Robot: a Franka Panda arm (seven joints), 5 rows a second.
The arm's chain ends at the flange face. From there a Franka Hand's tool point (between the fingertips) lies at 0.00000 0.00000 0.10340 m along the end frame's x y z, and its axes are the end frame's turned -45 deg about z.
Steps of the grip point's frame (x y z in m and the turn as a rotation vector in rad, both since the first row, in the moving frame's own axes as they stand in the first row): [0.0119 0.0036 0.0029 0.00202 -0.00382 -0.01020]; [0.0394 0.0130 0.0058 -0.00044 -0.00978 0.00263]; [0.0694 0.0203 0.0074 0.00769 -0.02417 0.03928]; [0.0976 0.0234 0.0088 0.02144 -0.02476 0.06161]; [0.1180 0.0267 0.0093 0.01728 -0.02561 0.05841]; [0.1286 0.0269 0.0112 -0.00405 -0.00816 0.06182]
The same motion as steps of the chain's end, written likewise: [0.0114 -0.0060 0.0029 -0.00127 -0.00413 -0.01020]; [0.0377 -0.0194 0.0058 -0.00723 -0.00660 0.00263]; [0.0658 -0.0359 0.0074 -0.01165 -0.02253 0.03928]; [0.0889 -0.0526 0.0089 -0.00235 -0.03267 0.06161]; [0.1055 -0.0651 0.0093 -0.00589 -0.03033 0.05841]; [0.1103 -0.0728 0.0112 -0.00863 -0.00291 0.06182]
